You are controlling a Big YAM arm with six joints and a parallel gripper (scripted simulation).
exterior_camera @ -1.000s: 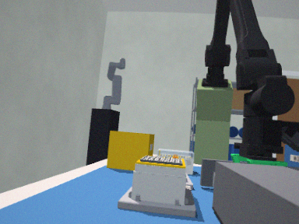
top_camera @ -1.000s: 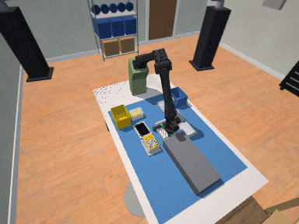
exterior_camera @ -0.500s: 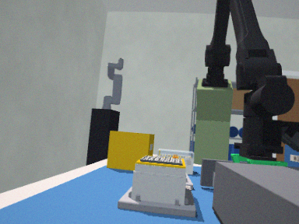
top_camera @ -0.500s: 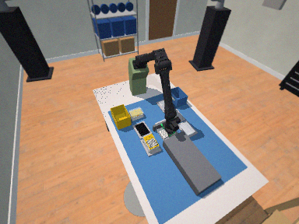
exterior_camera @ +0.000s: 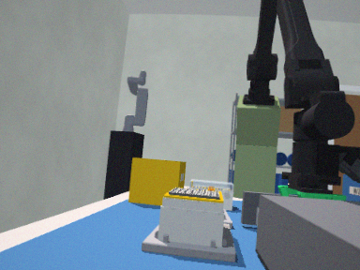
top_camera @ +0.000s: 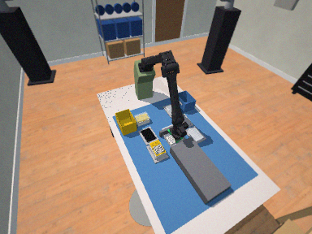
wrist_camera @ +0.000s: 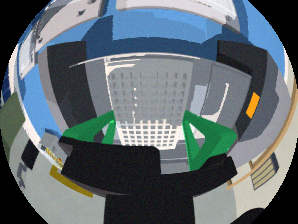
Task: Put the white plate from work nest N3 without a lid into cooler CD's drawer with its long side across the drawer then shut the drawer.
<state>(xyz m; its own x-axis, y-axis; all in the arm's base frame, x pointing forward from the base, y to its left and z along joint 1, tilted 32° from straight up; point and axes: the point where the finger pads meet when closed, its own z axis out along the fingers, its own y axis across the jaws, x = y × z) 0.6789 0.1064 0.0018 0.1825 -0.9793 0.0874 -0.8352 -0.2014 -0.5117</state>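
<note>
My gripper is now right at the white plate. Also, from my hand: grey cooler CD 16 cm ahead, 4 cm to the left, 1 cm above; then yellow-topped tip box 7 cm ahead, 18 cm to the right, 3 cm above; then drawer 4 cm ahead, 1 cm to the left.
</note>
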